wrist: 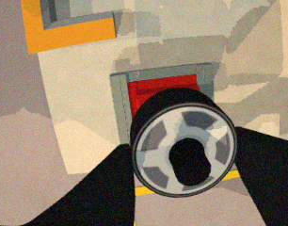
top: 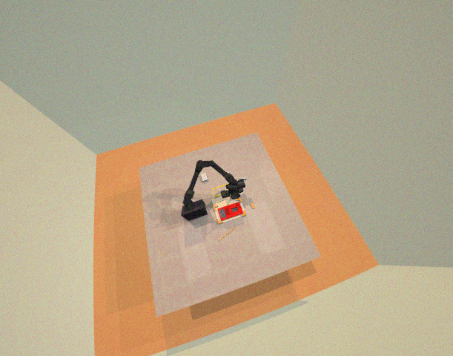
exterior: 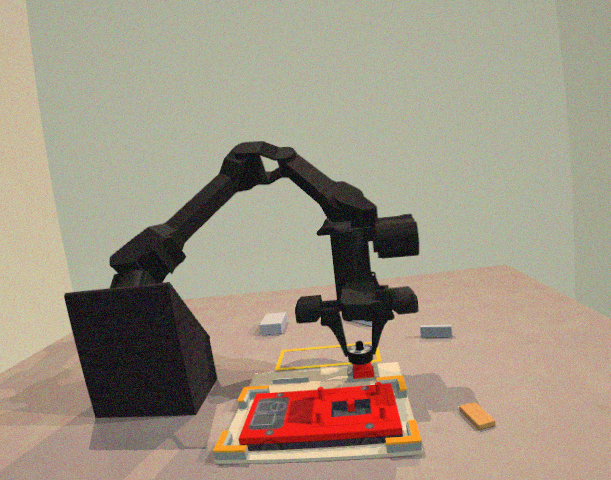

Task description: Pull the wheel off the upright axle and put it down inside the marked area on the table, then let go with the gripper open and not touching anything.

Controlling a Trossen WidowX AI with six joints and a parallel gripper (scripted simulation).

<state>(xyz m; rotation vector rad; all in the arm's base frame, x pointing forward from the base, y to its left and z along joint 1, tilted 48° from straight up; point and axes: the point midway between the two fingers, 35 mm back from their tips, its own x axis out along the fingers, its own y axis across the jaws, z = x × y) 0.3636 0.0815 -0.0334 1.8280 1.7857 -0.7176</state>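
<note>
Now: the black axle 1 cm to the right of my gripper tip. The rest, counted from my gripper tip: wheel right at my gripper tip.
</note>
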